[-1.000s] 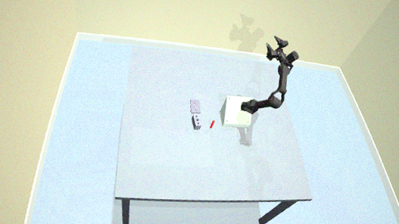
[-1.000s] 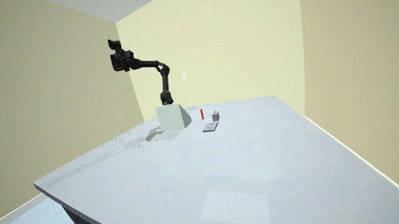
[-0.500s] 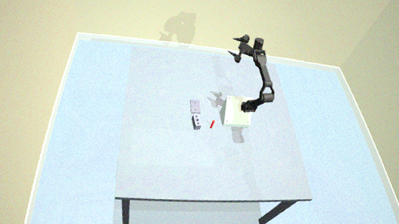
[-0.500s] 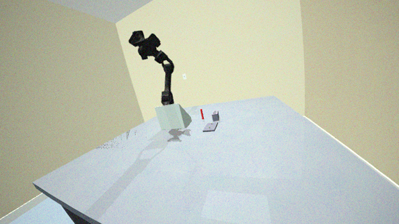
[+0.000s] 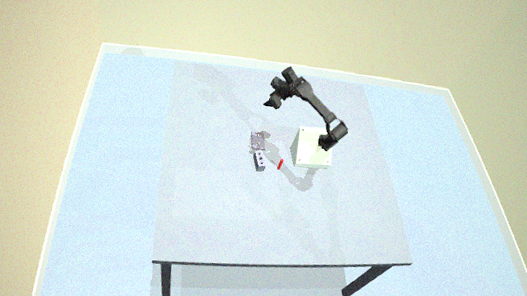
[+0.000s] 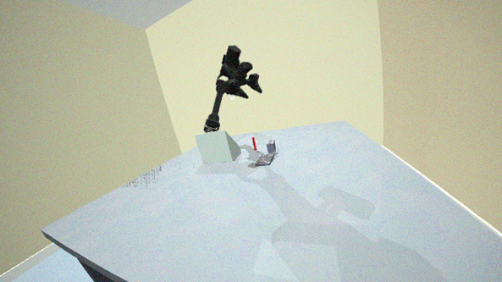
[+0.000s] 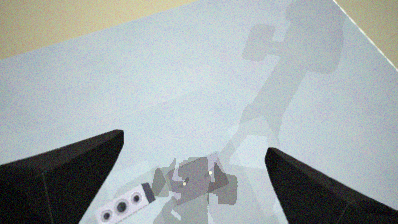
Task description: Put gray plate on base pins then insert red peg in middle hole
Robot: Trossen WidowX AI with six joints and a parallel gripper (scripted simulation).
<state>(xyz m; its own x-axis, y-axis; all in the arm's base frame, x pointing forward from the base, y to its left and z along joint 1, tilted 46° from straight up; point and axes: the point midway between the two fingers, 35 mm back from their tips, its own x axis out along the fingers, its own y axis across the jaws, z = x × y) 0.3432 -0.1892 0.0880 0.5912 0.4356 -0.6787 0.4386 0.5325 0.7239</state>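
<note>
Right now the gray plate is 2 cm behind my gripper tip, 17 cm to the left of it and 27 cm below it. Also, from my gripper tip: red peg 13 cm behind, 19 cm to the left, 27 cm below; then base 2 cm behind, 2 cm to the left, 30 cm below.
</note>
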